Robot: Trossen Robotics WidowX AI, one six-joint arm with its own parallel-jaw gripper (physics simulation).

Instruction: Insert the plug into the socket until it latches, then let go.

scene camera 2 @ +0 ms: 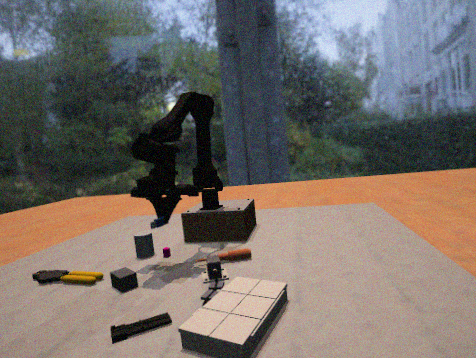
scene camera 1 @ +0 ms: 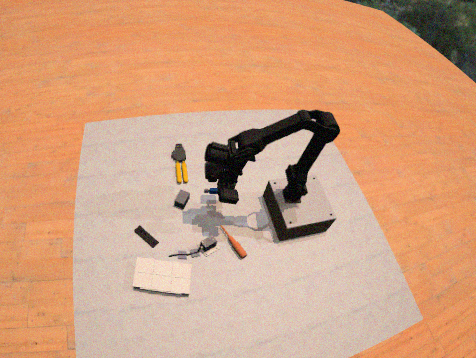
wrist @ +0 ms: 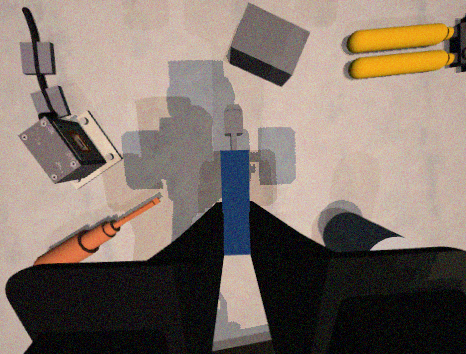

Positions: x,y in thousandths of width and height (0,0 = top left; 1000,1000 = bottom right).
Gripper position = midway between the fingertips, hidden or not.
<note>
My gripper (scene camera 2: 343,624) holds a blue plug (wrist: 503,462), clear of everything else. The table carries a dark cube (wrist: 574,131) and an orange-handled screwdriver (wrist: 183,688).
My gripper is seen too in scene camera 1 (scene camera 1: 459,538) and in the wrist view (wrist: 503,592).
</note>
